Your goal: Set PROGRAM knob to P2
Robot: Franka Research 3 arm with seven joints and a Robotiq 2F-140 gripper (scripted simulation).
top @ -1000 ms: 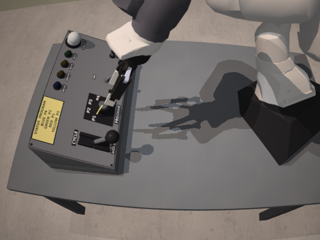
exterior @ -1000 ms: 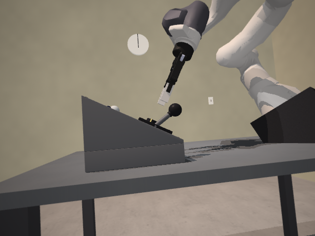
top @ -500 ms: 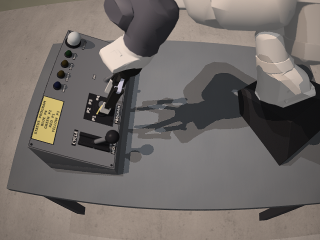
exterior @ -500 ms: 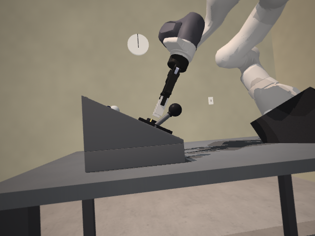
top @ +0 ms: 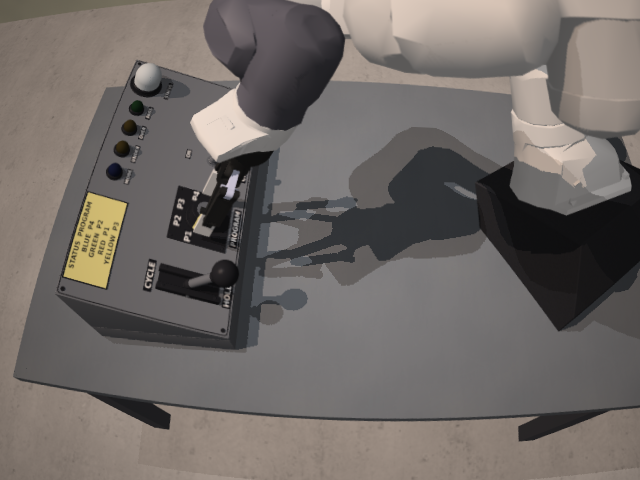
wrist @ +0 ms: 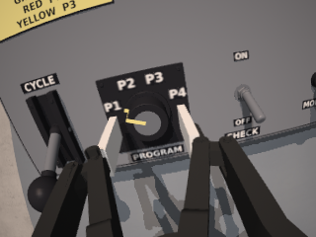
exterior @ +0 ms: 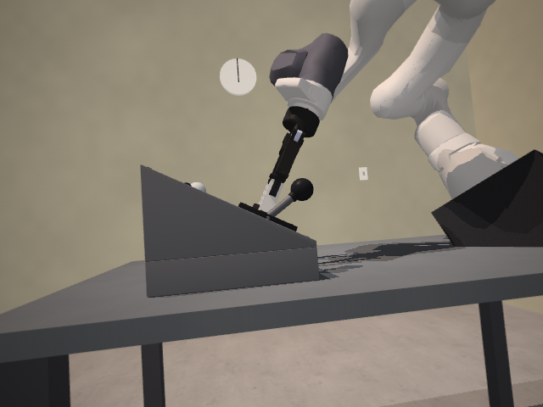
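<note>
The grey sloped console lies 7 cm to the right of my hand, 5 cm below it and 4 cm ahead of it. From my hand the other things lie so: small black mode knob 24 cm to the right, 2 cm below, 2 cm behind; then check toggle 12 cm to the right, 3 cm below, 1 cm behind; then black ball lever 12 cm to the left, 2 cm below, 1 cm ahead.
</note>
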